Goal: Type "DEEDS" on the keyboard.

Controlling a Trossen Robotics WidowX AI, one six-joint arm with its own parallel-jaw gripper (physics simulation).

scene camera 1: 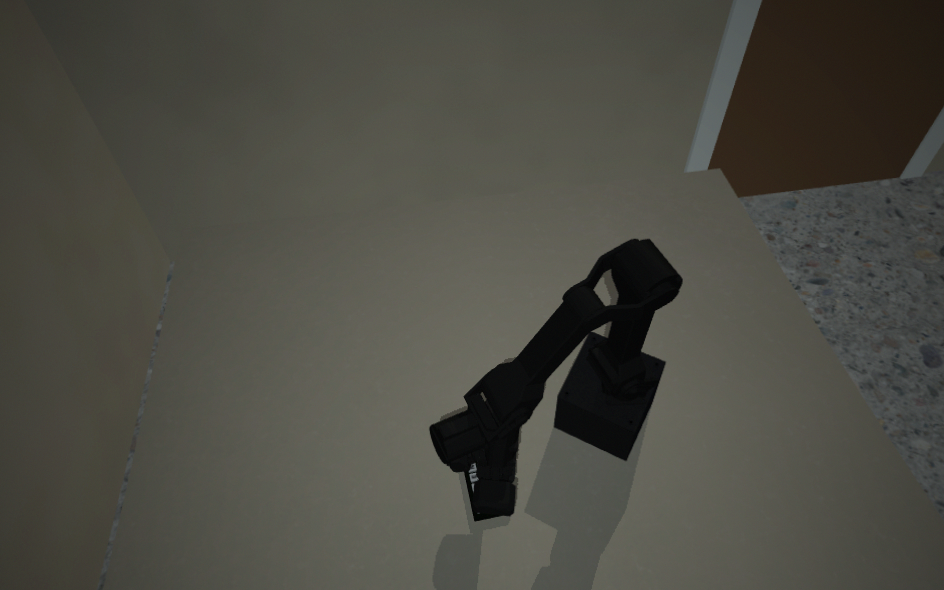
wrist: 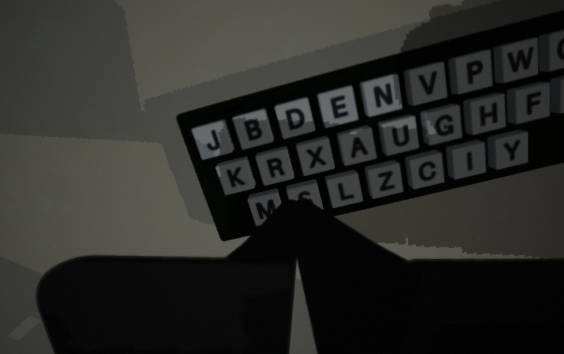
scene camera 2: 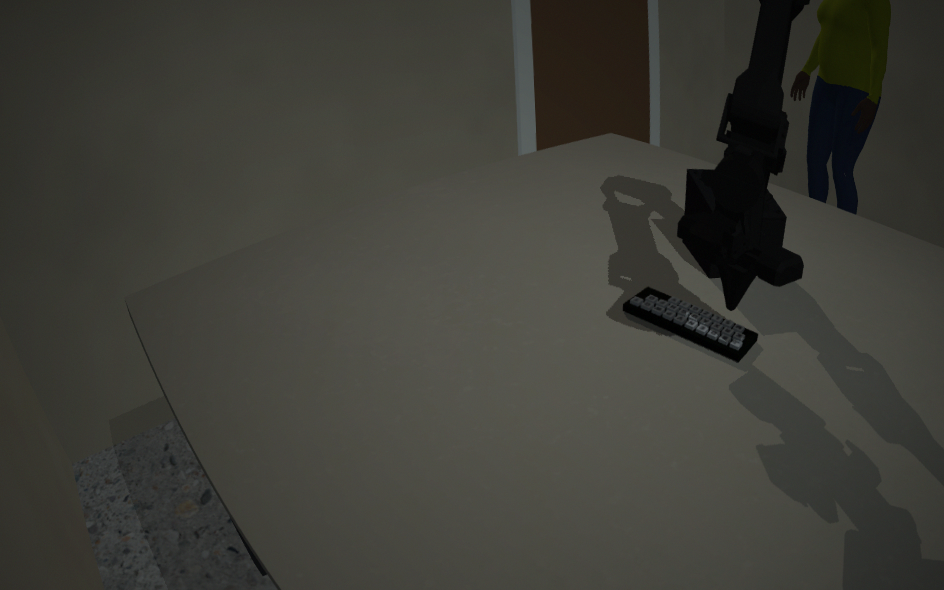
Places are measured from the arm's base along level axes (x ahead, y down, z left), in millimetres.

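Where they show: gripper, fingertip midpoint: (scene camera 1: 494, 481) (wrist: 294, 211) (scene camera 2: 730, 309); arm's base, origin of the base link: (scene camera 1: 624, 386).
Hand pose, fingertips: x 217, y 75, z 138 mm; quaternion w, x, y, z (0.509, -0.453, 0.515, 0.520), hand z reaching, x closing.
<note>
Things, the pixels of their top centre, and the offset from my fingertips. Level surfaces: height alone.
- black keyboard, middle of its top: (wrist: 411, 133) (scene camera 2: 692, 315) (scene camera 1: 481, 460) dx +23, dy +24, dz -49 mm
- S key, middle of its top: (wrist: 305, 200) (scene camera 2: 728, 322) dx -6, dy +24, dz -5 mm
- D key, middle of its top: (wrist: 295, 118) (scene camera 2: 713, 332) dx +30, dy +24, dz -1 mm
- E key, middle of its top: (wrist: 338, 107) (scene camera 2: 702, 327) dx +34, dy +24, dz -19 mm
- table, its level: dy +42 mm
The black keyboard (scene camera 1: 473, 476) (scene camera 2: 689, 321) (wrist: 225, 210) with grey letter keys lies on the table, mostly hidden by the arm in scene camera 1. My gripper (scene camera 2: 730, 306) (wrist: 294, 211) is shut and empty, pointing down. In scene camera 2 its tip shows at the keyboard's far side, near the right end, seemingly raised. In the wrist view the tip covers the lower part of the S key (wrist: 305, 192), between M and L. The D key (wrist: 295, 119) and E key (wrist: 339, 106) show uncovered in the top row. I cannot tell the exact height of the tip.
The arm's black base (scene camera 1: 602, 417) stands on the table (scene camera 1: 313, 389) (scene camera 2: 417, 389). Shadows of the arm fall across the table and partly over the keyboard. A person in a yellow-green top (scene camera 2: 852, 48) stands beyond the table. A brown door (scene camera 1: 828, 97) (scene camera 2: 591, 69) is behind.
</note>
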